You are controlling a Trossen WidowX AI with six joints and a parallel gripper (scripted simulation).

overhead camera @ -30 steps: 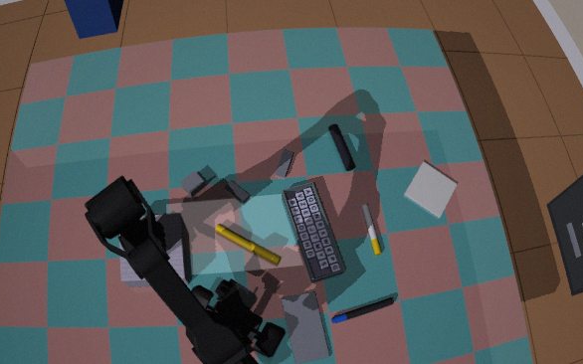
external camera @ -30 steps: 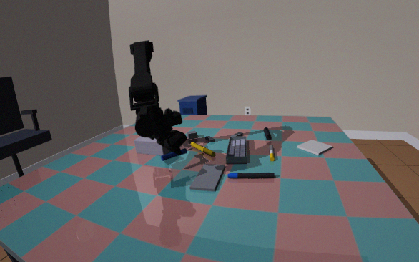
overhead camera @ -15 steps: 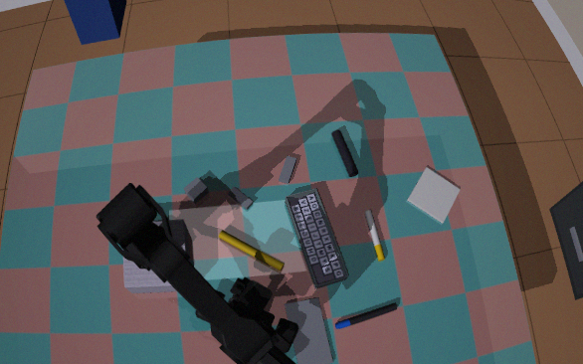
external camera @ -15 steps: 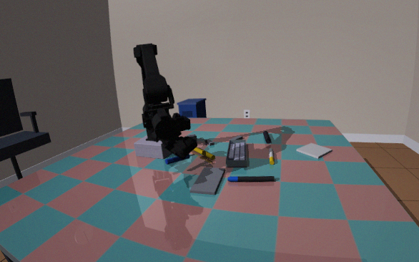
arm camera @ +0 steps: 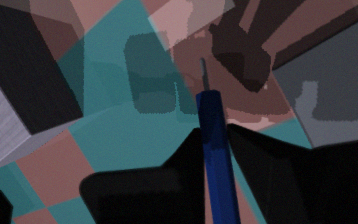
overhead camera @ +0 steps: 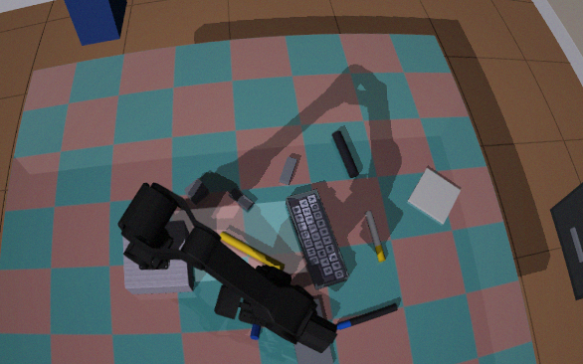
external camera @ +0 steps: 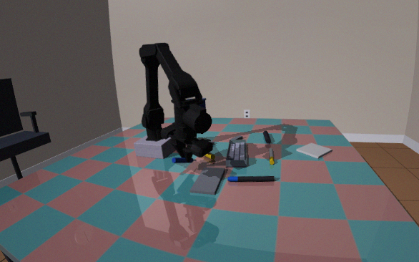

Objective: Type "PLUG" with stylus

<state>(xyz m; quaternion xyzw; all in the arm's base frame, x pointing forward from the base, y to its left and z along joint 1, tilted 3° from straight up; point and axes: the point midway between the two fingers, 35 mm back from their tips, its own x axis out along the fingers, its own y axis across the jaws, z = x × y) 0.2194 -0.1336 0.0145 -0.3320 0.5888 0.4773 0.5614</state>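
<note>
Now: the grey slab 10 cm ahead of my gripper tip, 5 cm to the right of it and 3 cm below it. Also, from my gripper tip: dark cylinder (37 cm to the left, 23 cm ahead, 2 cm below); then yellow rod (14 cm to the left, 3 cm below); then yellow-and-white pen (27 cm ahead, 14 cm to the left, 3 cm below).
</note>
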